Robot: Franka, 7 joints.
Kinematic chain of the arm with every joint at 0, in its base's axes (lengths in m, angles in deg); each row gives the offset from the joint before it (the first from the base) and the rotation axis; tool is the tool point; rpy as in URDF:
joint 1: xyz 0 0 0.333 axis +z
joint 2: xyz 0 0 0 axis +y
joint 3: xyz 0 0 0.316 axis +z
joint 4: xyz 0.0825 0 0 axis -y
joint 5: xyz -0.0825 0 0.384 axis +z
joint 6: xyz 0 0 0 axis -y
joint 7: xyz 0.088 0 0 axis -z
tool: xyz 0 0 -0.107 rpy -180 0 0
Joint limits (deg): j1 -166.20..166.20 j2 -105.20..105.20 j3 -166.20..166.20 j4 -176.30..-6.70 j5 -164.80..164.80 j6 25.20..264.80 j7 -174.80..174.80
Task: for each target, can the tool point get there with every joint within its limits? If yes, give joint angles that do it. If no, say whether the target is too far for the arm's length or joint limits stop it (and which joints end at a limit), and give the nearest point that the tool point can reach.
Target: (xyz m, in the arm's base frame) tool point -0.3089 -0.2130 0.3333
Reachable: yes | joints 104.83 -29.78 127.36 -138.41 112.32 238.51 -22.25
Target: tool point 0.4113 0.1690 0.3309
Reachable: yes | joints -81.00 -34.80 85.02 -146.85 -63.44 222.45 -126.67
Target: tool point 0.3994 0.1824 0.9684
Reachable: yes | joints 71.72 25.39 -88.68 -60.78 4.27 225.05 10.71
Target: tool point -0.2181 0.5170 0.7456
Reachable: yes | joints 21.94 11.07 88.59 -88.95 -92.26 188.01 -47.04
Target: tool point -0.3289 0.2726 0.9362
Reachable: yes | joints -107.58 21.95 -139.98 -89.56 -32.64 197.22 -21.48
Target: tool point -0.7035 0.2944 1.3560
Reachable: no: too far | nearest point -0.4730 0.1979 1.0208 | short by 0.418 m
